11 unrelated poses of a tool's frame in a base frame.
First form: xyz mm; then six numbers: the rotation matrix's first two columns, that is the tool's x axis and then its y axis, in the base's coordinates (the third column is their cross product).
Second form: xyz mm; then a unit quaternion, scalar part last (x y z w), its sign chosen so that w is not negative. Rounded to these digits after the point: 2 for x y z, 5 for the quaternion.
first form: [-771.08 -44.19 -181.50 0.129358 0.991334 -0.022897 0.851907 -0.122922 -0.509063]
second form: [-771.08 -44.19 -181.50 -0.72676 -0.63406 0.18244 0.19106]
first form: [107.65 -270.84 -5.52 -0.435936 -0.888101 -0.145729 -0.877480 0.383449 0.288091]
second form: [107.65 -270.84 -5.52 0.53082 -0.83154 -0.16282 0.01631]
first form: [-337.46 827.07 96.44 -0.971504 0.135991 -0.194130 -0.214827 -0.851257 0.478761]
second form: [-337.46 827.07 96.44 -0.07671 0.25692 0.95903 0.09145]
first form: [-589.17 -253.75 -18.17 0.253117 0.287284 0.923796 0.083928 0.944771 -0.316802]
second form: [-589.17 -253.75 -18.17 -0.15274 -0.60758 0.06546 0.77668]
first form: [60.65 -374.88 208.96 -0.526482 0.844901 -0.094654 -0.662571 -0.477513 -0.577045]
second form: [60.65 -374.88 208.96 -0.18696 -0.24380 0.83893 0.44923]
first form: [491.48 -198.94 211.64 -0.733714 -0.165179 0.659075 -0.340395 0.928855 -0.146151]
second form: [491.48 -198.94 211.64 0.13709 -0.92200 0.12954 0.33816]
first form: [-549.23 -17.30 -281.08 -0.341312 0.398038 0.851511 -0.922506 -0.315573 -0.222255]
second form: [-549.23 -17.30 -281.08 0.35333 -0.37109 0.73003 0.45222]
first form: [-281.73 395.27 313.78 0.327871 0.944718 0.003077 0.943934 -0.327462 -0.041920]
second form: [-281.73 395.27 313.78 -0.81462 -0.57961 0.01090 0.01797]
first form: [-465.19 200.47 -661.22 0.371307 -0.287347 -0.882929 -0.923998 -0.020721 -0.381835]
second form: [-465.19 200.47 -661.22 -0.64522 0.46935 0.30668 0.51899]
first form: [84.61 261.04 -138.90 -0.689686 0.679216 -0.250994 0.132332 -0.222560 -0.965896]
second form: [84.61 261.04 -138.90 -0.34251 -0.59235 0.70283 0.19453]
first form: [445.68 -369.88 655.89 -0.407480 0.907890 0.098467 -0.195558 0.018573 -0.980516]
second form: [445.68 -369.88 655.89 -0.31779 -0.56037 0.62428 0.44189]
